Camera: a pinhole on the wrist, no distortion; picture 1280 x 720 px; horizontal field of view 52.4 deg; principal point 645.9 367.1 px. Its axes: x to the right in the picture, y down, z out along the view. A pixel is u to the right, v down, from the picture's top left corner.
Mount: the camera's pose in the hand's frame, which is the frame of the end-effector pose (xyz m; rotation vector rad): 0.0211 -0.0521 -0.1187 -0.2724 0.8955 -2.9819
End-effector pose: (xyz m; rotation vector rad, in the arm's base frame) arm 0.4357 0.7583 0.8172 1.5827 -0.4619 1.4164
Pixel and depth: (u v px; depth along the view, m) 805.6 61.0 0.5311
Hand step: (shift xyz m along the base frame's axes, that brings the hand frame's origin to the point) 0.4271 -0.1885 -0.0057
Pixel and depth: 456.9 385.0 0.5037
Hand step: 0.4613 -0.0126 0.0664
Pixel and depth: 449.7 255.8 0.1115
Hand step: 0.0819 0.0885 0.0102
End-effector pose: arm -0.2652 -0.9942 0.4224 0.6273 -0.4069 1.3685
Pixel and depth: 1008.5 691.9 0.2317
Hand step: 0.2303 -0.0535 -0.0048
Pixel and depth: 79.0 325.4 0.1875
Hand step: 0.1664 0.0764 0.0758
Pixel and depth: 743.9 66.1 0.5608
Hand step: 0.2981 -0.2218 0.3285
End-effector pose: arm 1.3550 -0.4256 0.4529 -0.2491 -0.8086 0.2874
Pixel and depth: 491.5 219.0 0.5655
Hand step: -0.1039 -0.1775 0.4695
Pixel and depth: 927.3 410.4 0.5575
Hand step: -0.1997 -0.3171 0.3533
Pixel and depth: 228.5 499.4 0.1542
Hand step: 0.0920 -0.1041 0.1060
